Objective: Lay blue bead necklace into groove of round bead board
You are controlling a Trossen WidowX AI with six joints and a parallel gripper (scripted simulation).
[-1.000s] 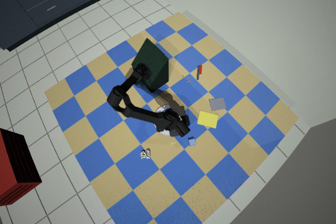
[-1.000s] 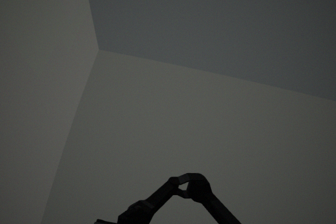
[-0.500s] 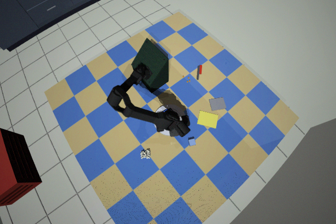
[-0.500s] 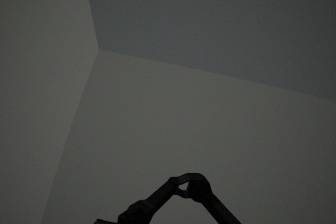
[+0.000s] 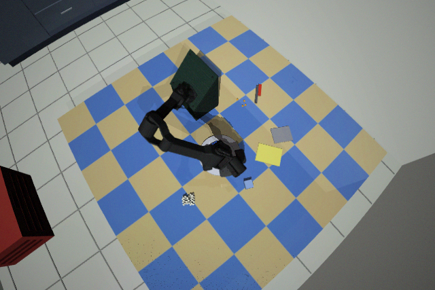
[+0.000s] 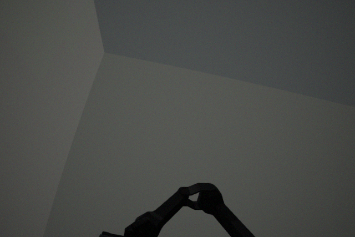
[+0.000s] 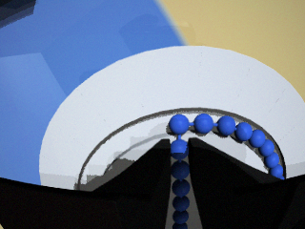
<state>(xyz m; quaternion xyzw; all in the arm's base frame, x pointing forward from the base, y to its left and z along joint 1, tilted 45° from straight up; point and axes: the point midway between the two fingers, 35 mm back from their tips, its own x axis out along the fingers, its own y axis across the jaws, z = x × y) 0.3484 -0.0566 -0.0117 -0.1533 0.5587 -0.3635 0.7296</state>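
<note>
The round white bead board is 5 cm behind my gripper tip, 1 cm to the left of it and 1 cm below it. From my gripper tip the other things lie so: small blue cube: 14 cm ahead, 5 cm to the left, 1 cm below; grey square: 33 cm to the left, 3 cm ahead, 1 cm below; yellow pad: 22 cm to the left, 8 cm ahead, 1 cm below.
</note>
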